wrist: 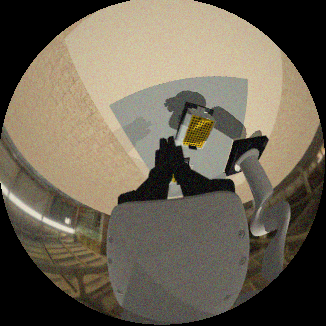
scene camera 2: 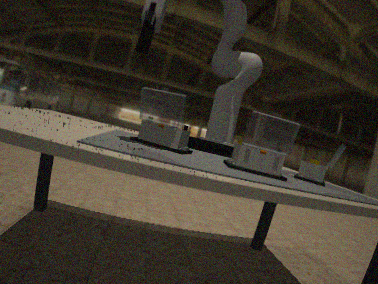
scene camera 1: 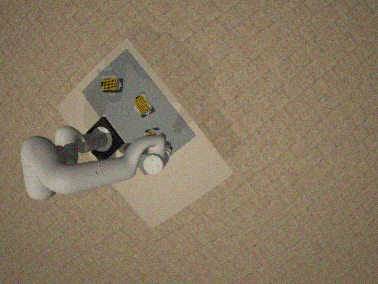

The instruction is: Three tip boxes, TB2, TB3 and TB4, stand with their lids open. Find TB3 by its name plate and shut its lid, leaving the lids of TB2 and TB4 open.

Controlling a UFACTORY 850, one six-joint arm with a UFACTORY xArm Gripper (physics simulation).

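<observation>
TB3 is the box nearest below my gripper, a pale box with a yellow perforated top. Its clear lid stands upright, open. TB4 is the middle box, its clear lid also upright. TB2 is the far box, its lid tilted open. Name plates are too small or blurred to read here. My gripper is shut and empty, high above the table by TB3. In the wrist view its fingers hide most of the other boxes.
The boxes stand on a grey mat on the pale table. The arm's black base plate lies beside the mat. The arm reaches across from that side in the overhead view.
</observation>
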